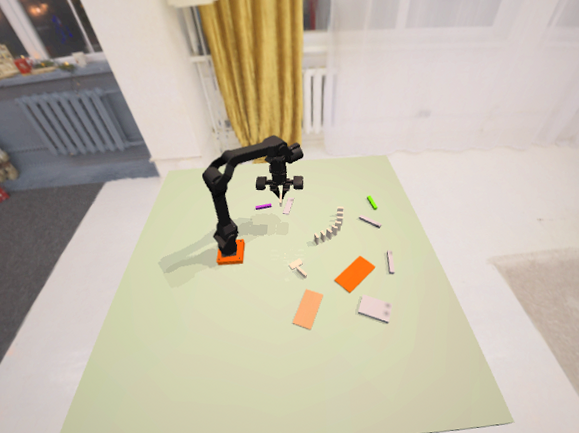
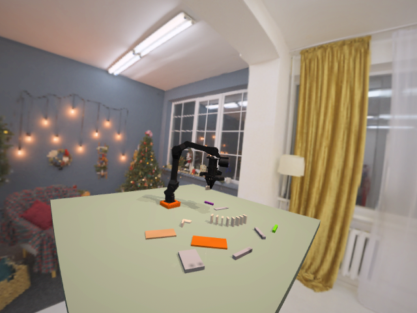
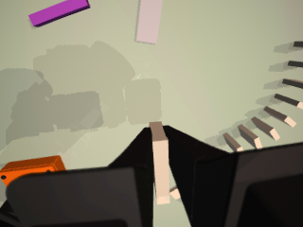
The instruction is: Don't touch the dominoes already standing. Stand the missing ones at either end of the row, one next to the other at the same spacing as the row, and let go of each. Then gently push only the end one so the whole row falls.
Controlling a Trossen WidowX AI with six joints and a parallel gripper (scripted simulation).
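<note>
Now: gripper tip 150 mm above the purple stick, 130 mm to the right of it and 80 mm past it. The rest, counted from my gripper tip: green stick 440 mm ahead, 150 mm below, 40 mm to the left; orange plate 320 mm to the right, 230 mm ahead, 150 mm below; peach plate 430 mm to the right, 150 mm below, 30 mm ahead.
</note>
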